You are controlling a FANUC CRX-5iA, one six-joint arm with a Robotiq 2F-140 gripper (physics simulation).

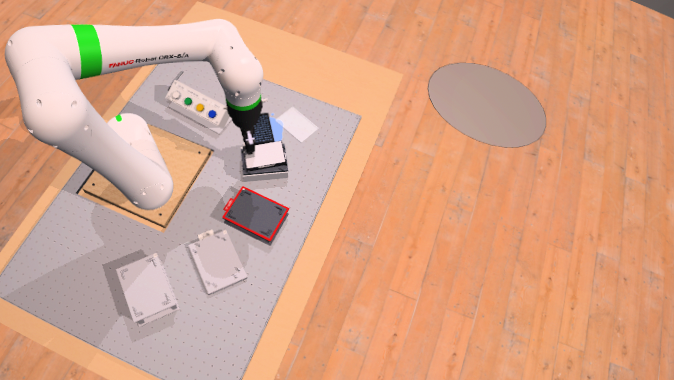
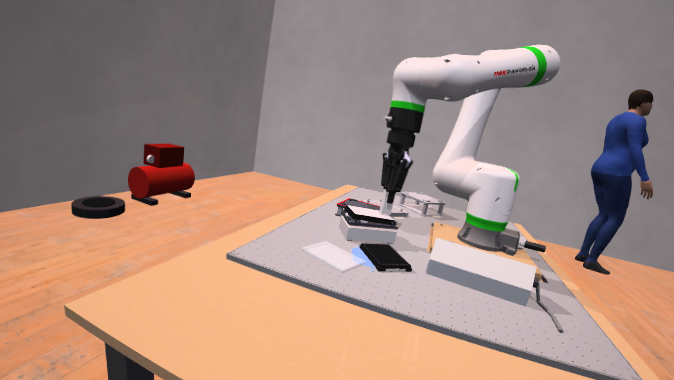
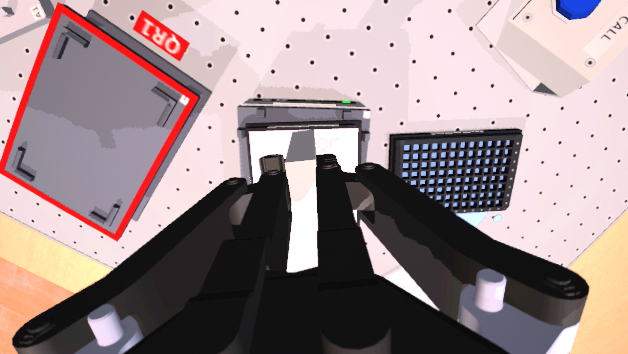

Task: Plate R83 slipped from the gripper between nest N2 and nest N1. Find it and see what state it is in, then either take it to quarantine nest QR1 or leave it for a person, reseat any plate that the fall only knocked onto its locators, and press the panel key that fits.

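Places are measured from the arm's base along level axes (x ahead, y left, z up), in millimetres.
Pixels of known places: gripper, fingertip midpoint: [image 1: 250, 156] [image 2: 384, 213] [image 3: 305, 151]; arm's base at its link origin: [image 2: 480, 242].
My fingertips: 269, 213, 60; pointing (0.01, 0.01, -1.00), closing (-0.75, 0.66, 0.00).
Note:
For each thing: its middle in the pictures, then the offset to it from my fingertips, as dx, dy, dz.
- black well plate at the middle of its body: [image 3: 453, 174] [image 2: 384, 256] [image 1: 259, 129] -65, +137, -67
- Blue liquid at the middle of its body: [image 3: 454, 202] [image 2: 372, 259] [image 1: 268, 127] -47, +167, -74
- clear lid at the middle of its body: [image 3: 436, 278] [image 2: 333, 255] [image 1: 296, 124] +28, +229, -70
- white-topped plate at the middle of its body: [image 3: 306, 204] [image 2: 369, 214] [image 1: 264, 155] +34, +31, -8
- Quarantine nest QR1 at the middle of its body: [image 3: 101, 131] [image 1: 256, 215] [image 2: 363, 211] +119, -136, -51
- key panel at the middle of its body: [image 2: 479, 266] [image 1: 199, 104] -278, +86, -32
A black well plate [image 1: 263, 131] [image 2: 385, 257] [image 3: 457, 175] lies on the table with its wells open. Blue liquid [image 1: 277, 130] [image 2: 360, 256] [image 3: 472, 219] is pooled beside it, and a clear lid [image 1: 300, 125] [image 2: 330, 255] lies apart. I cannot read its label. A white-topped plate [image 1: 267, 156] [image 2: 367, 214] [image 3: 345, 137] sits tilted on a light nest [image 1: 265, 176] [image 2: 367, 233]. My gripper [image 1: 250, 149] [image 2: 392, 200] [image 3: 305, 151] is shut and empty, its tips at that plate's top; contact is unclear. Quarantine nest QR1 [image 1: 256, 214] [image 3: 95, 110], red-edged, holds no plate. The key panel [image 1: 194, 106] [image 2: 480, 272] shows four coloured keys.
Two pale nests [image 1: 147, 289] [image 1: 217, 262] stand beyond QR1. A person in blue [image 2: 620, 150] is at the right, behind the robot. A red compressor [image 2: 161, 177] and a black ring [image 2: 77, 206] are on the floor. A grey disc [image 1: 487, 105] lies beside the table.

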